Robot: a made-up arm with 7 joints. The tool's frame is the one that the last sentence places. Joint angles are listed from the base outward.
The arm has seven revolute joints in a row. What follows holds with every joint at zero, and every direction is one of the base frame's.
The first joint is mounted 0.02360 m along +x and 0.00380 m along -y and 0.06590 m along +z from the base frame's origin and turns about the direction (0, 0.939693, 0.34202).
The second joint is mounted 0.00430 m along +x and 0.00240 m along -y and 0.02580 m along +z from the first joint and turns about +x.
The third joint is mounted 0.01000 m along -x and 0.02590 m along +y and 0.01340 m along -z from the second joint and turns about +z.
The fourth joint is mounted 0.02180 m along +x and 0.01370 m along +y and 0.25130 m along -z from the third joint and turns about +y.
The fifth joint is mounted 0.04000 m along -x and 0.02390 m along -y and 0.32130 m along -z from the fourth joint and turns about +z.
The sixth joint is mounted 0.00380 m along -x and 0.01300 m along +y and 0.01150 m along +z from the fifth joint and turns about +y.
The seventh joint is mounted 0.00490 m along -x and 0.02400 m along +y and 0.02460 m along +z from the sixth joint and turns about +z.
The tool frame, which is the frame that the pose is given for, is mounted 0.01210 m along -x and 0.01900 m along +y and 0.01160 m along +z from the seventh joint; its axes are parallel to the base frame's.
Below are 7 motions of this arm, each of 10 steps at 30 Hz.
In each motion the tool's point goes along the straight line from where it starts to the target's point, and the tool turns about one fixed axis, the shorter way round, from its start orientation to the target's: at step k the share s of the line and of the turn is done. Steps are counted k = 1, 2, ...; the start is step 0. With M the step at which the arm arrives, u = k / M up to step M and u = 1 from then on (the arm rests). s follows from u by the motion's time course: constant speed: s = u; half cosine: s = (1 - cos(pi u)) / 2; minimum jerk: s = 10 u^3 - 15 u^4 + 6 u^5.
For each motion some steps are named. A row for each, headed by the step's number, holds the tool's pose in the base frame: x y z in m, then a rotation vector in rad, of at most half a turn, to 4 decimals.
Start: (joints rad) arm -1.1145 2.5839 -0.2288 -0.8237 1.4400 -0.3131 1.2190
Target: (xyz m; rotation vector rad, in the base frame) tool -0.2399 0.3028 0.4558 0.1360 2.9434 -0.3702
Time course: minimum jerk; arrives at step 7
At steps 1, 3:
1: -0.1739 0.3241 0.4731 0.2102 3.0326 -0.1007
3: -0.1972 0.3166 0.4670 0.1839 3.0040 -0.1974

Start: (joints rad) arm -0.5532 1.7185 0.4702 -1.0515 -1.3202 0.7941 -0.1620
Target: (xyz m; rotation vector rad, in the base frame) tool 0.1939 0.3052 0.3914 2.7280 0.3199 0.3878
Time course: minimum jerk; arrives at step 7
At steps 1, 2, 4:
1: 0.1812 0.3147 0.3933 2.6978 0.2304 0.3229
2: 0.1828 0.3136 0.3930 2.7018 0.2414 0.3309
4: 0.1891 0.3088 0.3921 2.7171 0.2860 0.3632

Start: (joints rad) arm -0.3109 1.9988 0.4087 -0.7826 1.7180 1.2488 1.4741
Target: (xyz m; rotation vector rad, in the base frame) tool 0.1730 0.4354 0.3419 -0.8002 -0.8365 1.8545
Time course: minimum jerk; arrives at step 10
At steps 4, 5, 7, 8, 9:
4: 0.1298 0.4133 0.4000 -0.8516 -1.0028 1.8373
5: 0.1414 0.4192 0.3845 -0.8380 -0.9582 1.8428
7: 0.1627 0.4301 0.3558 -0.8127 -0.8761 1.8512
8: 0.1693 0.4335 0.3468 -0.8046 -0.8506 1.8534
9: 0.1725 0.4351 0.3426 -0.8009 -0.8386 1.8543

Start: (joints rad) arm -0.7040 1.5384 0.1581 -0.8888 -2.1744 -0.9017 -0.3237
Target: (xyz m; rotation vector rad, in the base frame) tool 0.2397 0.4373 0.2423 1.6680 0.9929 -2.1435
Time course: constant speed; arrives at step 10
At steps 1, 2, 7, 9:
1: 0.2731 0.3659 0.3057 1.5727 0.8840 -2.2954
2: 0.2694 0.3738 0.2987 1.5837 0.8964 -2.2789
7: 0.2508 0.4135 0.2634 1.6373 0.9573 -2.1951
9: 0.2434 0.4294 0.2493 1.6579 0.9811 -2.1608

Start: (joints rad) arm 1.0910 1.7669 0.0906 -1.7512 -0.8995 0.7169 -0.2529
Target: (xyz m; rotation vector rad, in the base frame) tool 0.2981 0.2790 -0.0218 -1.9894 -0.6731 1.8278
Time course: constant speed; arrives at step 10
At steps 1, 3, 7, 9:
1: 0.2181 0.2766 -0.0623 1.6941 0.4627 -2.1773
3: 0.2359 0.2771 -0.0533 1.8660 0.5407 -2.2241
7: 0.2714 0.2782 -0.0353 -2.0536 -0.6547 2.1123
9: 0.2892 0.2787 -0.0263 -2.0130 -0.6683 1.9215

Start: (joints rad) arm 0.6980 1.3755 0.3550 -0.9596 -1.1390 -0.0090 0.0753
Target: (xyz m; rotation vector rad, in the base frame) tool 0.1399 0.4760 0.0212 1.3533 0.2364 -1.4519
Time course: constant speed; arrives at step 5
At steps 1, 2, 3, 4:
1: 0.1413 0.4761 0.0334 1.3770 0.3588 -1.5008
2: 0.1410 0.4761 0.0304 1.3714 0.3280 -1.4888
3: 0.1406 0.4760 0.0273 1.3655 0.2973 -1.4767
4: 0.1403 0.4760 0.0243 1.3595 0.2668 -1.4644

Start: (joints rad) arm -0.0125 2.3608 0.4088 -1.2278 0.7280 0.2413 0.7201
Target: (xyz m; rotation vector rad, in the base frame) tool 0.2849 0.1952 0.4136 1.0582 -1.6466 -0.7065
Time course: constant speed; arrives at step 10
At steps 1, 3, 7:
1: 0.2412 0.2044 0.4871 0.9731 -1.8513 -0.3260
3: 0.2509 0.2024 0.4707 0.9944 -1.8096 -0.4121
7: 0.2703 0.1983 0.4381 1.0329 -1.7196 -0.5818

